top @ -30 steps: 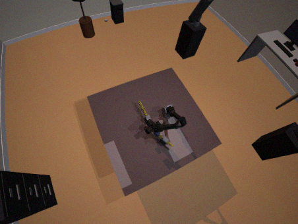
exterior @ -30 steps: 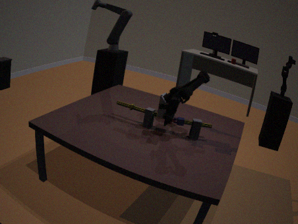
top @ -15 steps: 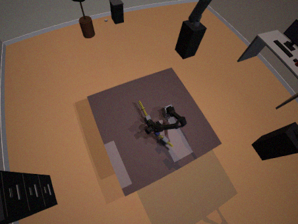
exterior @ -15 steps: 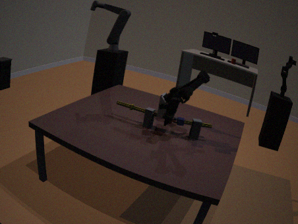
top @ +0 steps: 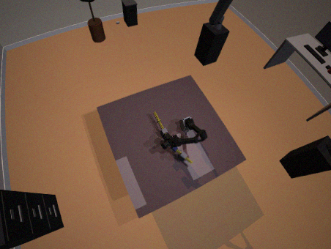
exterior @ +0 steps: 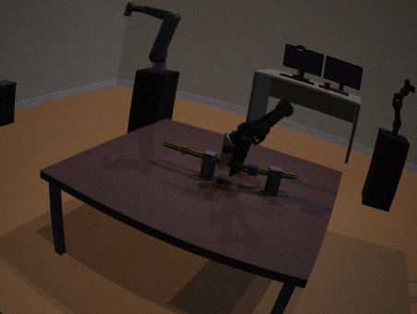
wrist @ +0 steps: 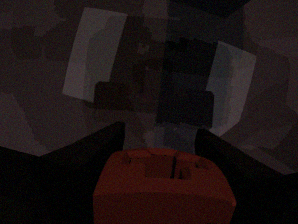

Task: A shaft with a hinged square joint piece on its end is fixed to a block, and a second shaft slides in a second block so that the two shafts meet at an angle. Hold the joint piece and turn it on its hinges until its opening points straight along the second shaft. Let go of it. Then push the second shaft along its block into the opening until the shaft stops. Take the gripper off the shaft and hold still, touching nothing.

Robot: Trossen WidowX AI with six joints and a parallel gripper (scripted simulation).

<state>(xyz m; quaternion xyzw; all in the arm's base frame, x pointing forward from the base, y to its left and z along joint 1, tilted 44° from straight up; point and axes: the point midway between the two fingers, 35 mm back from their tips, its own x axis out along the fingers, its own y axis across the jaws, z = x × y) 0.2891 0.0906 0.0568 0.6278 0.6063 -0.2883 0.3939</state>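
Right now the red square joint piece is 2 cm to the left of my gripper tip and 4 cm above it.
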